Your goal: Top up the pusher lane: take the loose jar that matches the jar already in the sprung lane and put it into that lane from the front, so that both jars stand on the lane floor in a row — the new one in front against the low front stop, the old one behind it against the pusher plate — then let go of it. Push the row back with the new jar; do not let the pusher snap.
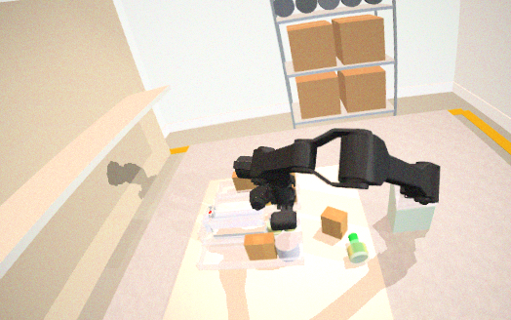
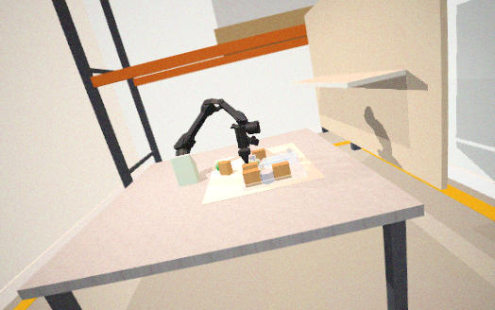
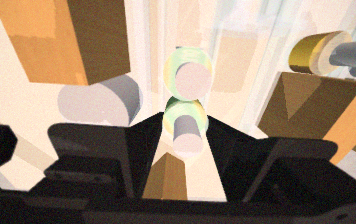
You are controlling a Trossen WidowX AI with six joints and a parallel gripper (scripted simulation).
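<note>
The clear sprung lane lies 150 mm ahead of my gripper tip and 20 mm below it. From my gripper tip the other things lie so: red mark (230 mm ahead, 30 mm above).
</note>
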